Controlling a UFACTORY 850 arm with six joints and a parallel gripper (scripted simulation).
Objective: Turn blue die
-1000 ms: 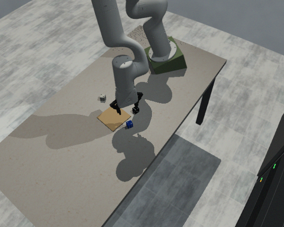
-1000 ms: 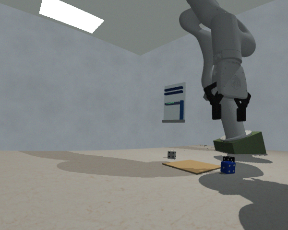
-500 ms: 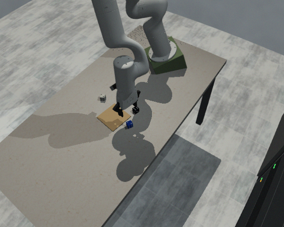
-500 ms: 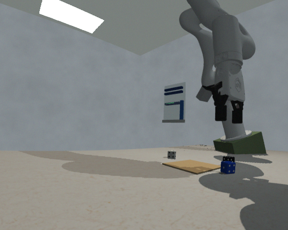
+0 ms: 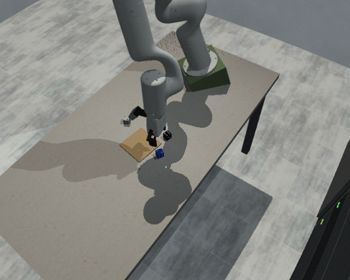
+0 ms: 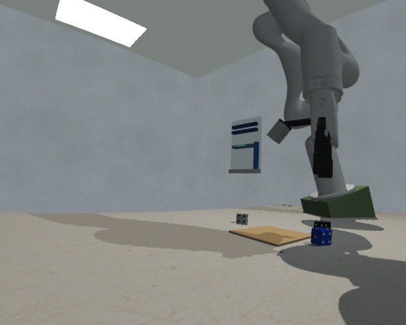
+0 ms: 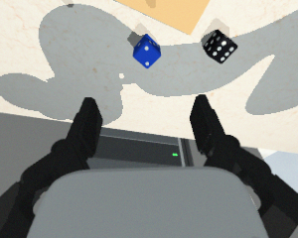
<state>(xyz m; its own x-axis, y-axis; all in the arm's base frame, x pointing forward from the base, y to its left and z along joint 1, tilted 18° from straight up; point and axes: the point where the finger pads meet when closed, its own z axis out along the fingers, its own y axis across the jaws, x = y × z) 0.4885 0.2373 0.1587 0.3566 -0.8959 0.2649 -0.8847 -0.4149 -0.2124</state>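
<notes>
Right now my hand is 13 cm above the blue die. The rest, counted from my hand: white die (3 cm behind, 26 cm to the right, 13 cm below); then black die (10 cm behind, 4 cm to the right, 13 cm below); then tan mat (2 cm ahead, 11 cm to the right, 14 cm below).
</notes>
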